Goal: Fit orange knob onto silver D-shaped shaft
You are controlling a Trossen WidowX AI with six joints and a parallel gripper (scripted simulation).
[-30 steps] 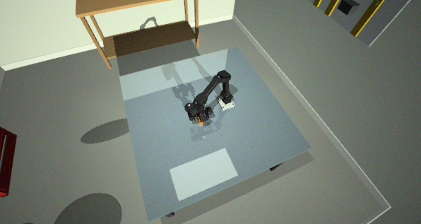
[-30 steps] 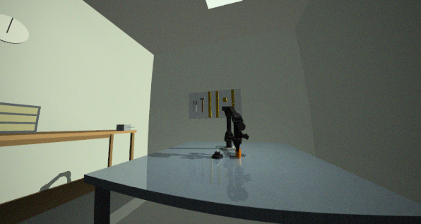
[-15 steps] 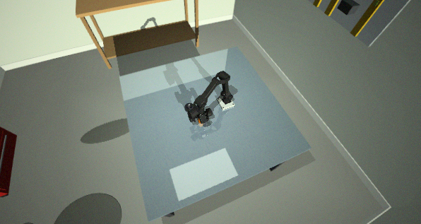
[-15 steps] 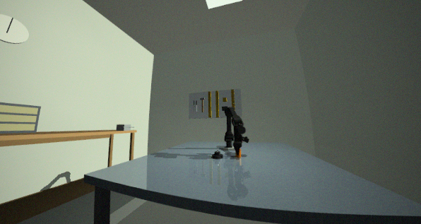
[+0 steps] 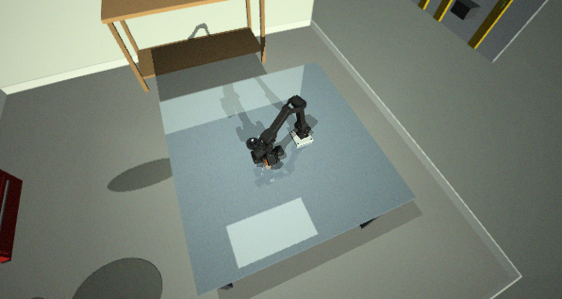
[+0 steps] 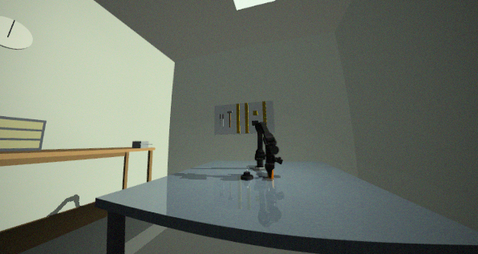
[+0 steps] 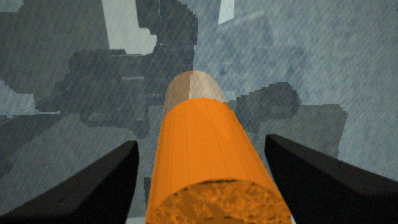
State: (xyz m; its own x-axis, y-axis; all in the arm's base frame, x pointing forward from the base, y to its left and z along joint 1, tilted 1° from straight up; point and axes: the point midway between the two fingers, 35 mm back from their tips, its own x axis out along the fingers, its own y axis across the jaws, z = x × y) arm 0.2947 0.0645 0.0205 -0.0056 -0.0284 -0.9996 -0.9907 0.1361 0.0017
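Right now my gripper tip is 16 cm to the left of the dark round pedestal, 2 cm below it and 2 cm short of it. Round my gripper tip: orange knob (3 cm above).
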